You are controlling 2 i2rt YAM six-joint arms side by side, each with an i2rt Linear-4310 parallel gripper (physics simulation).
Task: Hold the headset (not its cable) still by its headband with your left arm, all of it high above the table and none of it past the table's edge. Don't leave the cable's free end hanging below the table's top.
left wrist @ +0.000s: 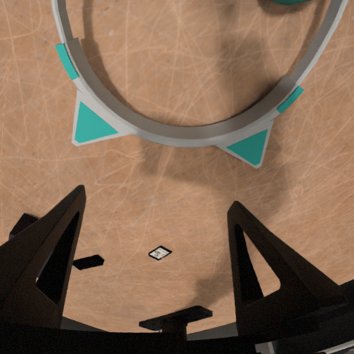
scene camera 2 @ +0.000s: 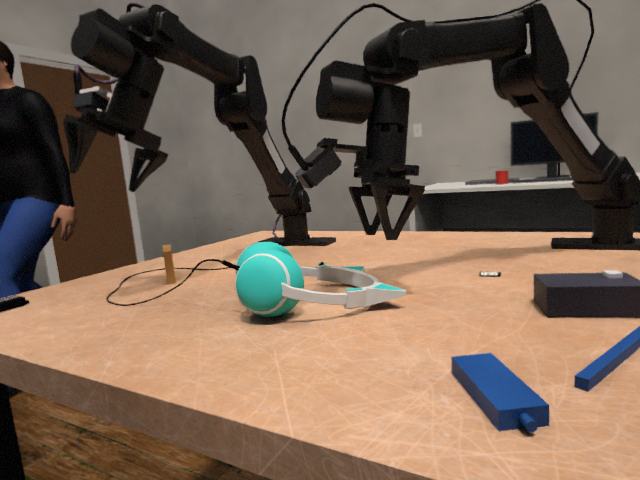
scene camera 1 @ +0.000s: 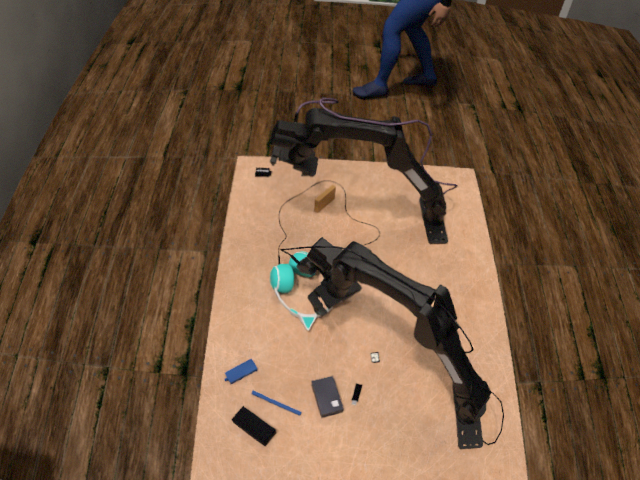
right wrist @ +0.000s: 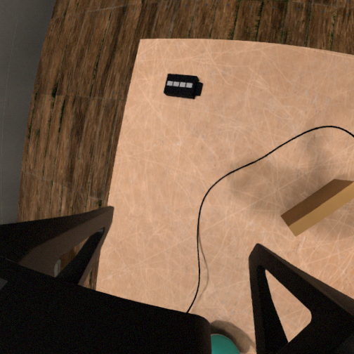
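Pixels of known places: left gripper, fingertip midpoint: (scene camera 2: 380, 237) (scene camera 1: 329, 303); right gripper, fingertip midpoint: (scene camera 2: 103, 182) (scene camera 1: 287, 169); left arm's base at its link origin: (scene camera 2: 612, 246) (scene camera 1: 467, 414); right arm's base at its link origin: (scene camera 2: 296, 243) (scene camera 1: 432, 220).
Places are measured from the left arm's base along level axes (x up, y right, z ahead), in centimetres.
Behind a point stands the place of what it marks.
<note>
The teal and white cat-ear headset lies flat on the table (scene camera 1: 403, 330) @(x 0.0, y 26.5, z 16.8 cm) (scene camera 2: 206, 351) @(x 0.0, y 41.0, z 64.3 cm). Its ear cups (scene camera 1: 282, 279) @(x 7.9, y 38.1, z 52.5 cm) (scene camera 2: 268, 284) @(x 5.3, y 38.4, z 55.7 cm) sit toward the upper left of its white headband (scene camera 1: 280, 301) @(x 3.4, y 33.4, z 53.0 cm) (scene camera 2: 317, 296) @(x 3.4, y 33.4, z 52.8 cm) (left wrist: 185, 136) in scene camera 1. Its thin black cable (scene camera 1: 279, 217) @(x 0.3, y 65.8, z 55.2 cm) (scene camera 2: 122, 304) @(x 0.3, y 66.8, z 55.6 cm) (right wrist: 198, 240) loops over the tabletop; its far stretch runs beside the left arm, the tip unclear. My left gripper (scene camera 2: 381, 235) @(x 8.2, y 30.4, z 39.1 cm) (left wrist: 162, 199) is open and empty, above the table and off the band's cat-ear side. My right gripper (scene camera 2: 103, 180) @(x 19.0, y 70.9, z 52.7 cm) (right wrist: 184, 233) is open and empty, high near the table's far-left corner in scene camera 1.
A wooden block (scene camera 1: 325, 199) @(x 3.9, y 72.2, z 40.2 cm) (scene camera 2: 169, 264) @(x 3.6, y 69.8, z 43.2 cm) (right wrist: 317, 207) stands inside the cable loop. A black device (scene camera 1: 262, 172) @(x 1.4, y 86.0, z 62.6 cm) (right wrist: 181, 86) lies near the corner. A blue stick (scene camera 1: 241, 370) @(x 1.5, y 12.0, z 62.8 cm) (scene camera 2: 498, 391) @(x 1.5, y 11.4, z 64.9 cm), blue bar (scene camera 1: 276, 403) @(x 1.0, y 3.1, z 52.7 cm), black slab (scene camera 1: 253, 425) @(x 3.4, y -4.1, z 58.3 cm), dark box (scene camera 1: 326, 396) @(x 3.6, y 4.7, z 39.5 cm) and small card (scene camera 1: 374, 357) @(x 0.2, y 17.7, z 25.8 cm) (left wrist: 160, 252) lie nearer.
</note>
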